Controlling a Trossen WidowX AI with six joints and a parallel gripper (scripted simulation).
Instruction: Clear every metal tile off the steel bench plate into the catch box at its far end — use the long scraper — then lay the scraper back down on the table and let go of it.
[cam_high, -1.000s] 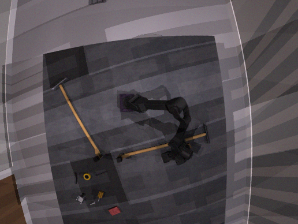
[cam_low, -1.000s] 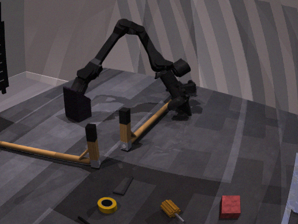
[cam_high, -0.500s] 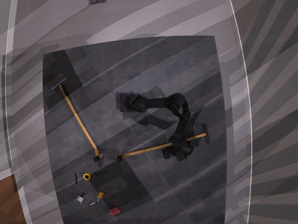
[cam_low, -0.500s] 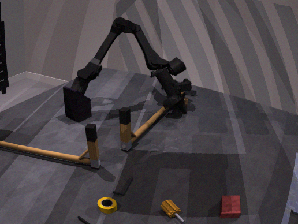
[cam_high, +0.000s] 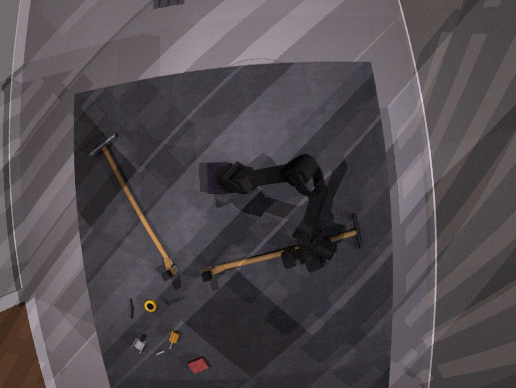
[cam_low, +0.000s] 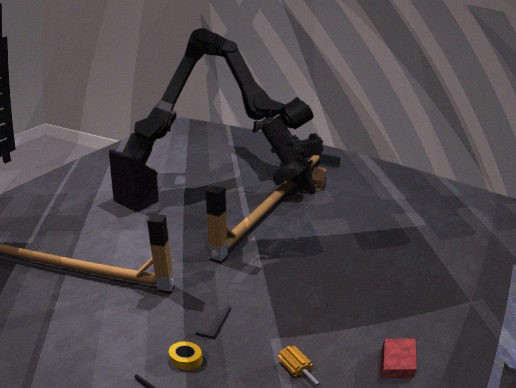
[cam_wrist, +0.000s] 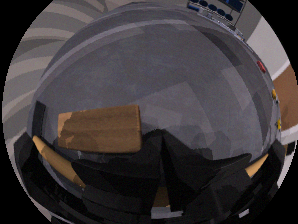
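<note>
Right now my gripper tip is 10 mm past the wooden block, 60 mm to the right of it and 10 mm below it. Round my gripper tip: yellow-handled tool 240 mm ahead, 590 mm to the right, 10 mm above; long wooden-handled scraper 60 mm behind, 90 mm to the right, 60 mm above; red block 380 mm ahead, 520 mm to the right, 10 mm above.
</note>
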